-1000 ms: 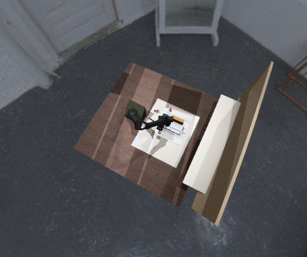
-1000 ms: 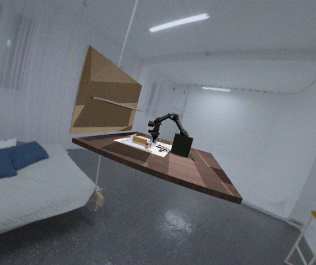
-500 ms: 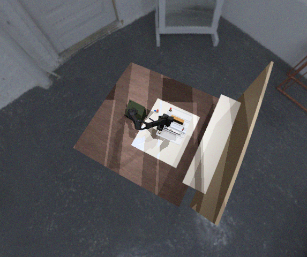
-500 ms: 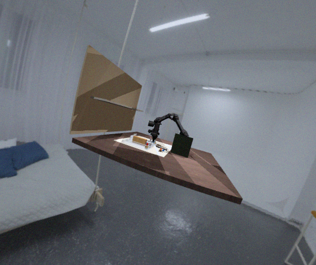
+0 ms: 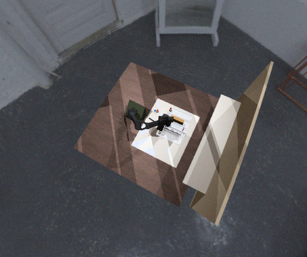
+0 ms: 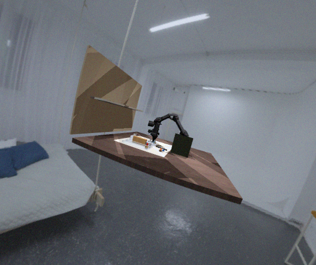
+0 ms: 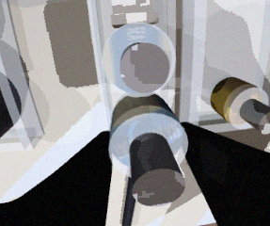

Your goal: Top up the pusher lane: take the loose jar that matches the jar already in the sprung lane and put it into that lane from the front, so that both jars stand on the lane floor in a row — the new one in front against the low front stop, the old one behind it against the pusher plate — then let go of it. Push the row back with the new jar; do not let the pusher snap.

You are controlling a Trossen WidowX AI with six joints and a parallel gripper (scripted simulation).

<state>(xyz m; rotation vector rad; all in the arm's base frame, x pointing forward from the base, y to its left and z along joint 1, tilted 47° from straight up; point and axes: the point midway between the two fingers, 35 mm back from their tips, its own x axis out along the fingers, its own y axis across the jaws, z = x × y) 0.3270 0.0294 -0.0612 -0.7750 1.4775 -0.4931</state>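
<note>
Right now the thin black stick is 110 mm behind my gripper tip and 50 mm below it. From my gripper tip the other things lie so: white lane fixture: 140 mm ahead, 50 mm to the left, 40 mm below; then white shelf: 510 mm ahead, 40 mm to the left, 310 mm above.
</note>
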